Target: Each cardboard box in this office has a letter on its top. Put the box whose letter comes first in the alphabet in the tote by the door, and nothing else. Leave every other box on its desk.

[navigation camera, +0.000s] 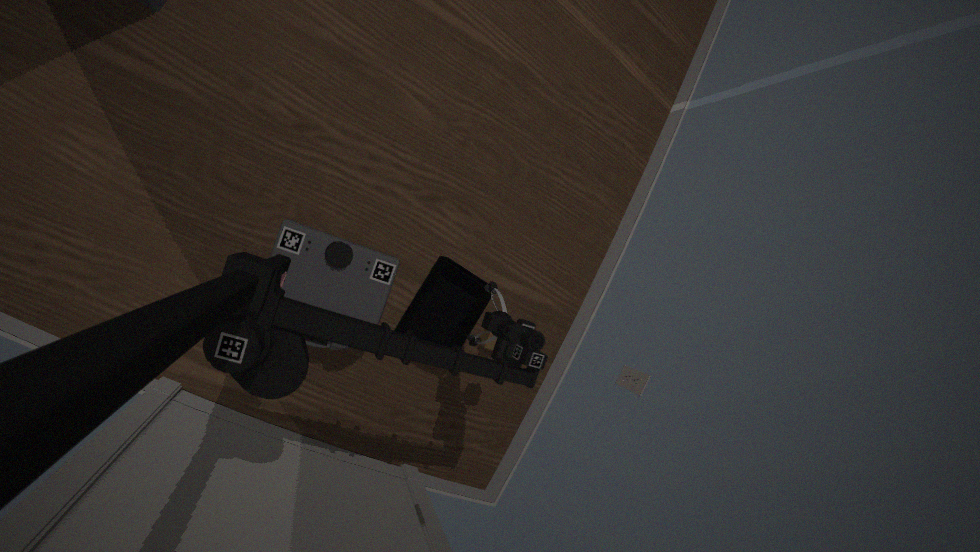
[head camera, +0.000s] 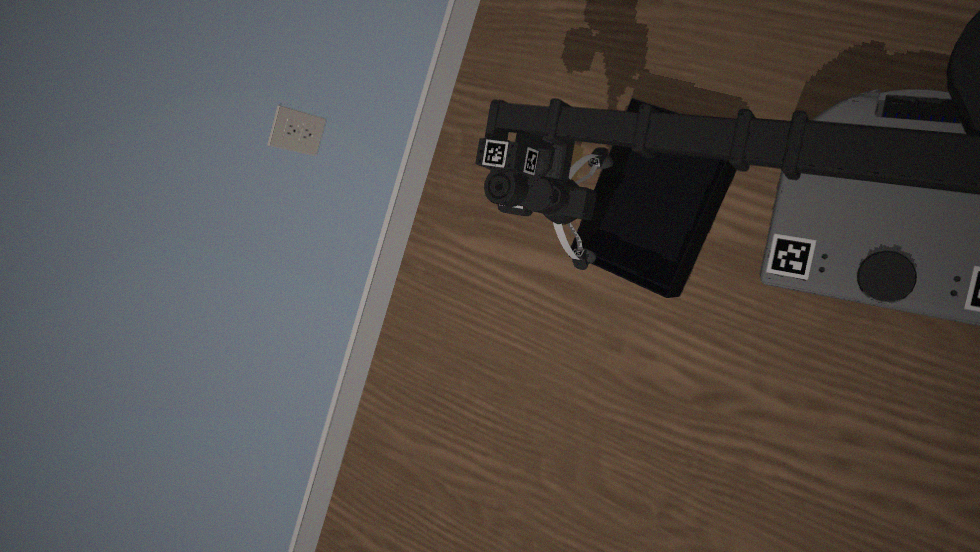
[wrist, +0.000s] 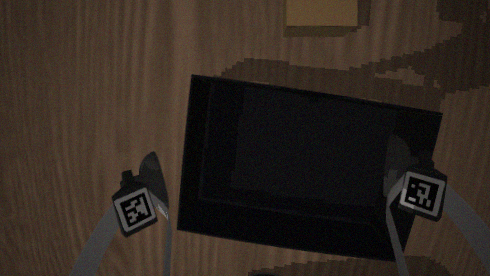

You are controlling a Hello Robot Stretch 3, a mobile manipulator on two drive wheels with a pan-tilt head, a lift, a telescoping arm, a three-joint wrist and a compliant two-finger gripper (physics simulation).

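Places are measured from the robot's base along level axes (x ahead, y left, z up), in centimetres.
Pixels of known places: gripper, fingertip midpoint: [navigation camera: 480,312] [head camera: 595,210] [wrist: 271,164]; robot's base at its link origin: [navigation camera: 337,253] [head camera: 883,274].
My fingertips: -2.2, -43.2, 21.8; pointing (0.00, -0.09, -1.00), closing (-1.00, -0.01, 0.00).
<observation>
For each thing: its middle in the pictures, then the offset to it from my fingertips, as dx, dy, dz.
- black tote at the middle of its body: [wrist: 299,165] [head camera: 656,199] [navigation camera: 444,310] -4.2, +5.0, -16.7
- small tan block at the middle of its body: [wrist: 317,13] [navigation camera: 491,335] -8.1, -15.7, -18.7
- outlet at the middle of its body: [head camera: 298,131] [navigation camera: 632,379] -4.8, -50.0, +18.3
The black tote [head camera: 700,236] [navigation camera: 419,293] [wrist: 191,150] lies on the wood floor; its inside is dark and I see no box in it. My gripper [head camera: 591,209] [navigation camera: 482,313] [wrist: 271,164] is open with nothing between its fingers. It hangs over the wall-side end of the tote. In the wrist view the left fingertip is over floor beside the tote, and the right fingertip overlaps the tote's right end. A small tan block [wrist: 321,12] lies on the floor past the tote, cut by the top edge; no letter shows on it. No desk shows.
My grey base [head camera: 833,212] [navigation camera: 336,291] stands beside the tote. My dark arm [head camera: 692,137] [navigation camera: 428,351] reaches across above the tote. A blue wall [head camera: 171,308] [navigation camera: 788,240] with an outlet [head camera: 296,130] [navigation camera: 632,379] borders the floor. A pale door [navigation camera: 253,486] stands behind my base.
</observation>
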